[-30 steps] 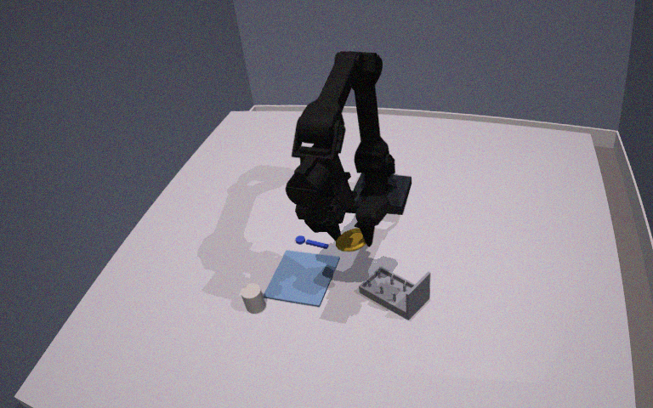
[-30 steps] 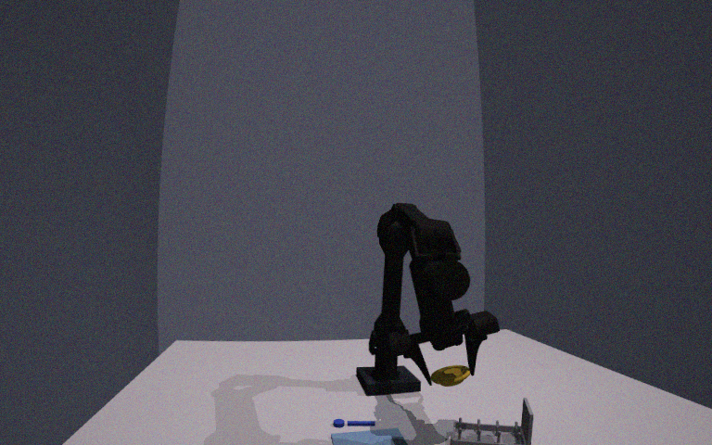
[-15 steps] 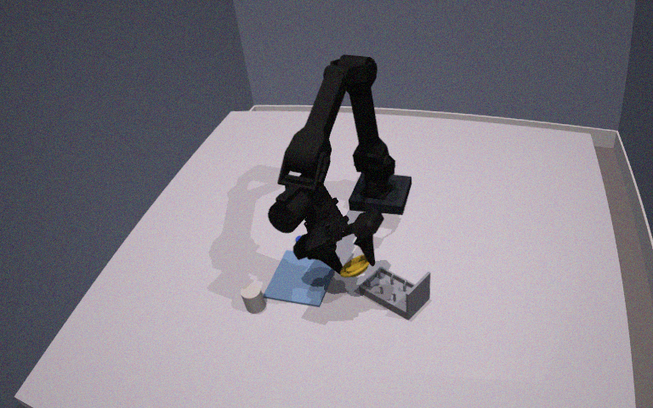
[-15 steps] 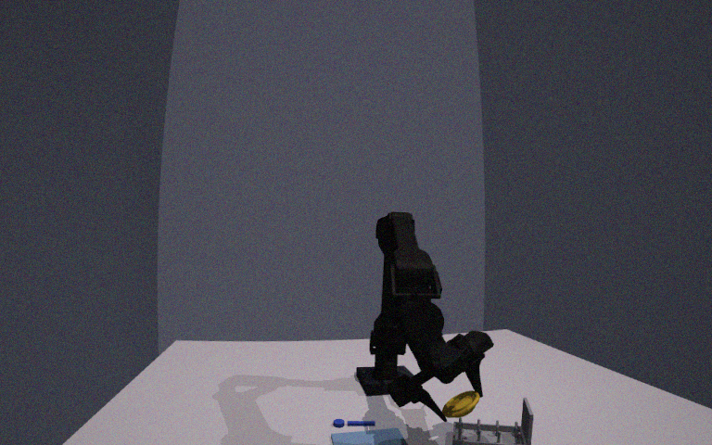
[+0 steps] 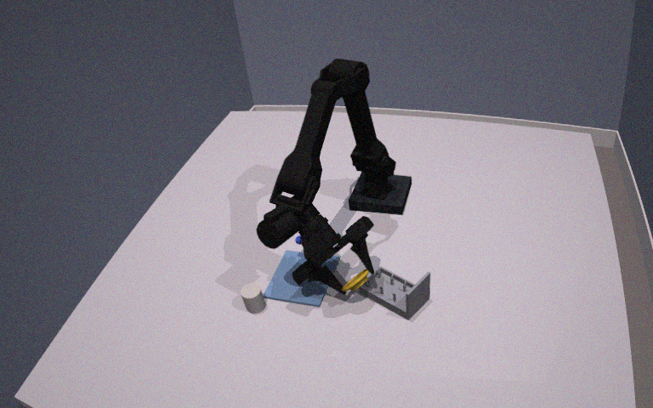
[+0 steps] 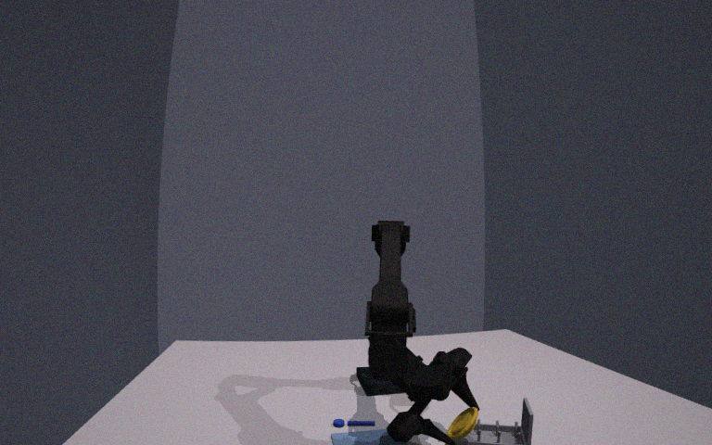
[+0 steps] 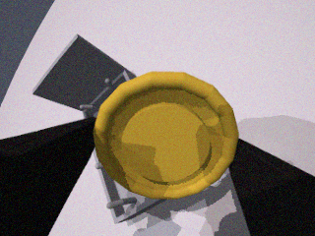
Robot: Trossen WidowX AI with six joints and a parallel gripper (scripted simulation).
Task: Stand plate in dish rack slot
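The grey dish rack lies 40 mm behind my gripper tip, 60 mm to the left of it and 40 mm below it. Round my gripper tip: yellow plate (10 mm to the right, 10 mm above); light blue mat (20 mm behind, 150 mm to the right, 60 mm below); pale cylinder (90 mm ahead, 210 mm to the right, 30 mm below).
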